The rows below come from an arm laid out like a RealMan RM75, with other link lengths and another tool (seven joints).
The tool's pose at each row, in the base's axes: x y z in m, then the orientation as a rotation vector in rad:
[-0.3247, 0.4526, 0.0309, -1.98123, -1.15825, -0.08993]
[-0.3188, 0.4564, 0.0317, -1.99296, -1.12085, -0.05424]
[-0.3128, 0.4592, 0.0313, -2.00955, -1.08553, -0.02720]
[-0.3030, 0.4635, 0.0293, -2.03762, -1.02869, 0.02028]
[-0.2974, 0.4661, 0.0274, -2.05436, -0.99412, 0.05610]
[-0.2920, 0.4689, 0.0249, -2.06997, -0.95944, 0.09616]
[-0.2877, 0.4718, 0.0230, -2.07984, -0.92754, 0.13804]
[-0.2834, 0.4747, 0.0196, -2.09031, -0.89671, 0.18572]
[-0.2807, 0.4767, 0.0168, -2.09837, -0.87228, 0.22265]
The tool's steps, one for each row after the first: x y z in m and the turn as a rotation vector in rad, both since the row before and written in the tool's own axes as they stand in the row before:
[0.0064, 0.0030, 0.0002, 0.01372, -0.00724, 0.03961]
[0.0054, 0.0039, 0.0001, 0.00528, -0.00472, 0.03717]
[0.0083, 0.0070, 0.0009, 0.00745, -0.01121, 0.06164]
[0.0048, 0.0042, 0.0010, 0.00619, -0.01167, 0.03970]
[0.0048, 0.0042, 0.0015, 0.00772, -0.01451, 0.04082]
[0.0045, 0.0029, 0.0015, 0.01170, -0.01605, 0.03778]
[0.0043, 0.0038, 0.0024, 0.01153, -0.02095, 0.03930]
[0.0028, 0.0027, 0.0019, 0.00852, -0.01623, 0.03082]

